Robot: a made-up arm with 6 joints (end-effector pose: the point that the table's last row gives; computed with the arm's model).
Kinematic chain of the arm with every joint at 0, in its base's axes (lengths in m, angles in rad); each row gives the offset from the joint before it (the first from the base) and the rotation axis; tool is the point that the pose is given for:
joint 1: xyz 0 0 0.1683 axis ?
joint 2: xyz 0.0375 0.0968 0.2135 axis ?
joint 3: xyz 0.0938 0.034 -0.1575 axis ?
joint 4: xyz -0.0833 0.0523 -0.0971 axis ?
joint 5: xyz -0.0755 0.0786 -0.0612 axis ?
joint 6: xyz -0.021 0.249 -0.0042 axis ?
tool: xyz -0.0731 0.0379 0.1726
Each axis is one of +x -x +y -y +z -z.
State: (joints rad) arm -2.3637 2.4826 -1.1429 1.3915 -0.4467 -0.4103
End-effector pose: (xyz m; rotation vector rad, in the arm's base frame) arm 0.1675 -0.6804 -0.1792 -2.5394 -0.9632 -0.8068
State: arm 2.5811 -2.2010 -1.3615 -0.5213 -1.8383 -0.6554
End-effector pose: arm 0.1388 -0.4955 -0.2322 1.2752 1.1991 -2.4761
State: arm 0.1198 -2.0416 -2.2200 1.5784 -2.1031 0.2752
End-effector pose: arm -0.0063 0.5769 0.2030 1.1792 -2.8756 -0.2044
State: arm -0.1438 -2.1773 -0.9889 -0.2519 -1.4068 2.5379
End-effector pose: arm 0.2908 0.4712 0.7229 0.5030 0.6096 -0.1888
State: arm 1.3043 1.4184 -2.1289 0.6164 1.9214 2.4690
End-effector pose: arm -0.0657 0.1464 0.2795 0.8657 0.2865 1.8801
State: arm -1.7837 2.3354 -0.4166 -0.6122 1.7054 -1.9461
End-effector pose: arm 0.1684 -0.2698 0.4903 -0.0573 0.8298 -0.9096
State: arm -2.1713 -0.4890 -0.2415 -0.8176 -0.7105 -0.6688
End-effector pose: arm 0.2635 -0.3589 0.7312 1.4661 0.3179 -1.0438
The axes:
joint 1: -x
joint 2: +y
joint 3: -x
joint 4: +z
joint 5: +x
joint 6: +y

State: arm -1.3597 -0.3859 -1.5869 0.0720 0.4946 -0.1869
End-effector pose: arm -0.2068 -0.2532 0.2374 -2.7534 0.5643 0.0302
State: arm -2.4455 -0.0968 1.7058 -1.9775 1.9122 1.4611
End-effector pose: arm -0.0505 -0.1637 0.2980 2.1302 -0.6708 -0.5204
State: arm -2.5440 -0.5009 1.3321 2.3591 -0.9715 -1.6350
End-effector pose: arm 0.1156 0.1655 -0.2306 -0.7813 2.7111 -0.6638
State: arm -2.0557 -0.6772 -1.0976 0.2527 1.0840 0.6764
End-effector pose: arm -0.0055 -0.1764 0.0940 -1.8896 1.4898 -0.8957
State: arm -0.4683 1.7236 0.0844 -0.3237 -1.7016 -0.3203
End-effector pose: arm -0.5743 0.1360 0.7430 -0.9431 0.8131 1.6792
